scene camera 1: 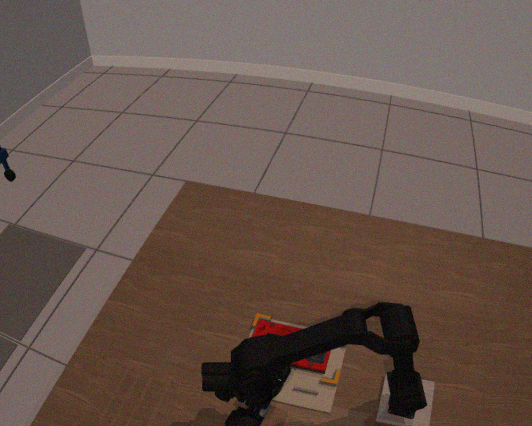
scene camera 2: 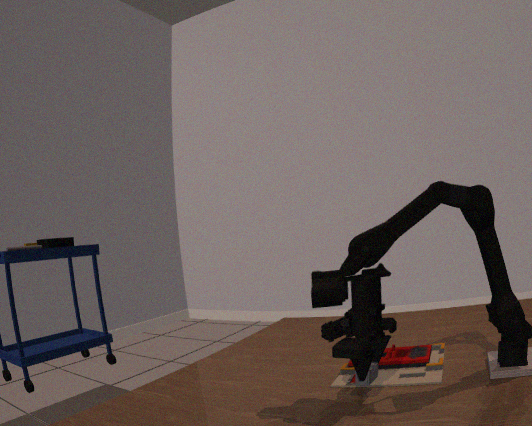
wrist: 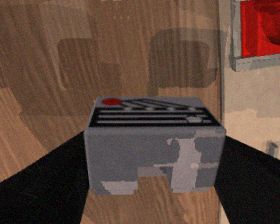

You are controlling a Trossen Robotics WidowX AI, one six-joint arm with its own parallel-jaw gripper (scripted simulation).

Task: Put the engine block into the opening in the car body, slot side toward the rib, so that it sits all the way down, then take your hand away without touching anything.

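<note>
A red car body [scene camera 2: 410,356] is present, visible also in scene camera 1 [scene camera 1: 263,327]; in the wrist view the body is out of frame. An engine block [wrist: 126,137] is carried by the gripper [scene camera 2: 367,375], and the wrist view shows the gripper too [wrist: 149,138].
</note>
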